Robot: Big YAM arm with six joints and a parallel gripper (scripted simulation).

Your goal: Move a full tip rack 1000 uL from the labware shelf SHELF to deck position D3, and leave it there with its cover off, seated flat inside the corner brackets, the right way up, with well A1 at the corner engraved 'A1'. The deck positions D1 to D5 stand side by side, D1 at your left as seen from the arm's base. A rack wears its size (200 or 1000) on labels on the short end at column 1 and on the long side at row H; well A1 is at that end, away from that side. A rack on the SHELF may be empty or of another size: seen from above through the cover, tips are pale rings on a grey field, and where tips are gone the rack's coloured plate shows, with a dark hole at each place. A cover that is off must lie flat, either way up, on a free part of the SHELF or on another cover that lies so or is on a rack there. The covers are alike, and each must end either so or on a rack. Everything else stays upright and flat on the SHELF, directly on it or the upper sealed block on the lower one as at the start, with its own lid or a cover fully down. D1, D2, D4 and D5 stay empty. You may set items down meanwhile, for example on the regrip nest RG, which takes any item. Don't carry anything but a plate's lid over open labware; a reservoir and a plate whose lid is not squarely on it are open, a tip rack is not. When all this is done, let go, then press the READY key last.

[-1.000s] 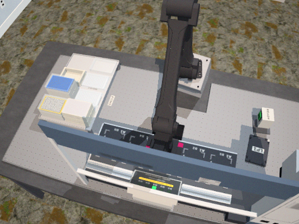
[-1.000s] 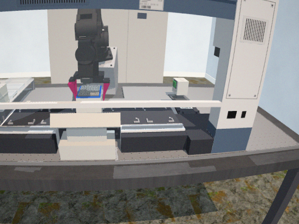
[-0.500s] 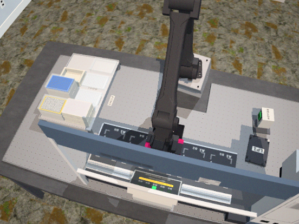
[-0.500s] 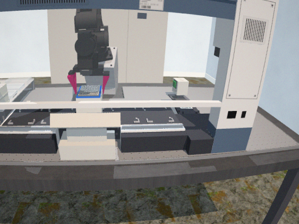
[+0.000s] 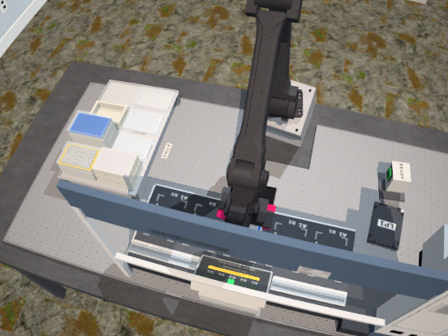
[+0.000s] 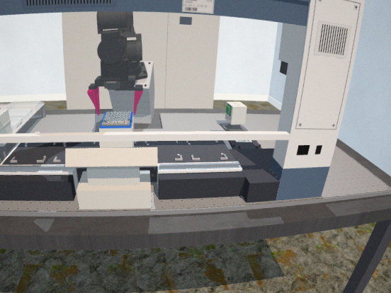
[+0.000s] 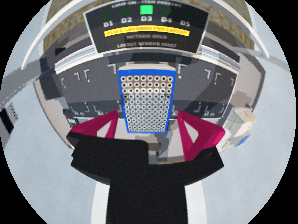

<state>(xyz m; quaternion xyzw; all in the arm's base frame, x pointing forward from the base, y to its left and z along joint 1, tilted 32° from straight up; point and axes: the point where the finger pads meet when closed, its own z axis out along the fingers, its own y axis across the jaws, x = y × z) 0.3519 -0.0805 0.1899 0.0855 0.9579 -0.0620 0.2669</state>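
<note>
The blue-framed tip rack is 5 cm below my hand and 1 cm behind it. The rest, counted from my hand: pale sealed block 41 cm to the right, 20 cm behind, 5 cm below; then clear flat piece 38 cm to the right, 31 cm behind, 10 cm below; then blue gantry beam 35 cm above, 19 cm ahead.
</note>
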